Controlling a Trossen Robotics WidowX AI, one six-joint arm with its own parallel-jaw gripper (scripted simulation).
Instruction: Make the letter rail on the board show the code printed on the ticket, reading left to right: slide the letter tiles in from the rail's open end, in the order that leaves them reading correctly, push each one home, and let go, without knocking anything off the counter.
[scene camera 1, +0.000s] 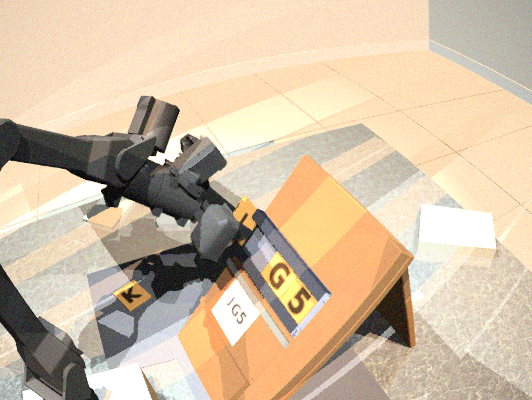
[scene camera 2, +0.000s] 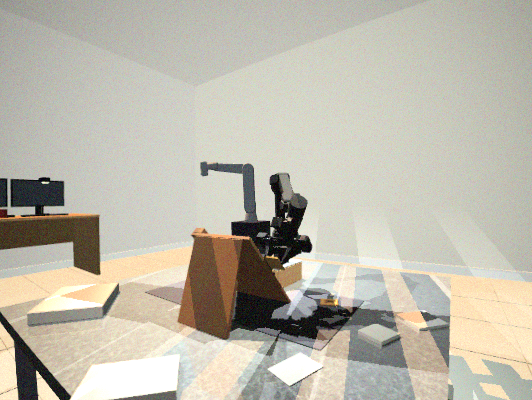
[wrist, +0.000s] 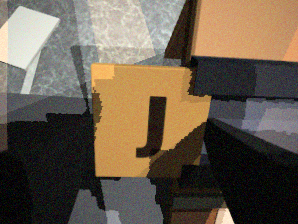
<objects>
my gripper: scene camera 1 242, 222; scene camera 2; wrist
same spot on my gripper: (wrist: 49, 168) = (scene camera 2: 286, 249)
</objects>
